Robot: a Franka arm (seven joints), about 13 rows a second.
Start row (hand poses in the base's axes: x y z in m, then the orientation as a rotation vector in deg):
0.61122 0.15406 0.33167 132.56 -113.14 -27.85
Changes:
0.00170 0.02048 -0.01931 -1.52 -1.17 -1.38
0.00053 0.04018 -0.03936 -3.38 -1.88 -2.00
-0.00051 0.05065 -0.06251 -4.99 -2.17 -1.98
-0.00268 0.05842 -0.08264 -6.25 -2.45 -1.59
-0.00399 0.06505 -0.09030 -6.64 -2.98 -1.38
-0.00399 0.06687 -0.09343 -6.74 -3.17 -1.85
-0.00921 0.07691 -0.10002 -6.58 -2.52 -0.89
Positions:
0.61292 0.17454 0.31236 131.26 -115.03 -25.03
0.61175 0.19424 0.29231 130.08 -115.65 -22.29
0.61071 0.20471 0.26916 129.31 -115.33 -20.25
0.60854 0.21248 0.24903 129.06 -114.64 -18.59
0.60723 0.21911 0.24137 129.35 -114.50 -17.59
0.60723 0.22093 0.23824 129.00 -115.12 -17.31
0.60201 0.23097 0.23165 129.52 -113.73 -18.12

